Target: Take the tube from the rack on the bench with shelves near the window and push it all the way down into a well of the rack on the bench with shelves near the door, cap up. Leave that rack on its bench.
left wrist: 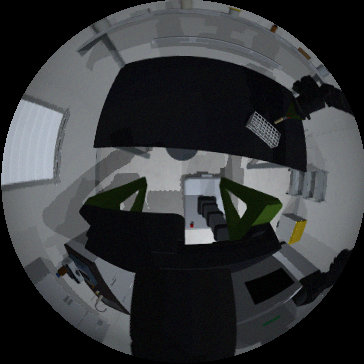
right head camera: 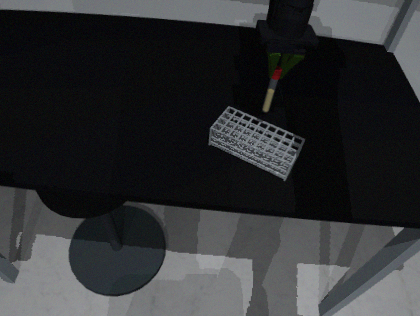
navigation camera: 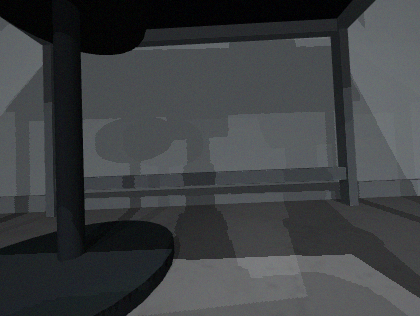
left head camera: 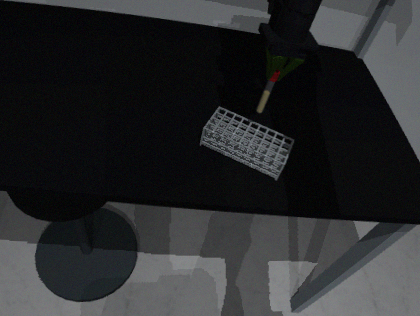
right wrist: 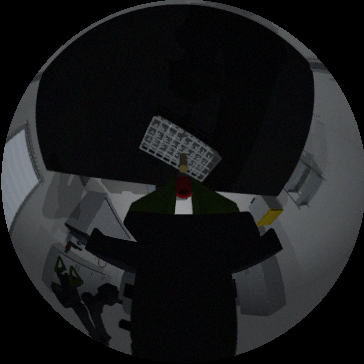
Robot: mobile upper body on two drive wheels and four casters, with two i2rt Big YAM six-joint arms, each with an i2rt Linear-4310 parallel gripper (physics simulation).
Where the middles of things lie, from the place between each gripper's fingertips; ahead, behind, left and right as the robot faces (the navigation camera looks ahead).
Right now my right hand is 17 cm above the grid rack [right head camera: 255,148], 1 cm to the right of it and 1 cm past it.
Right now my left hand is 25 cm short of the grid rack, 43 cm to the left of it and 34 cm above it.
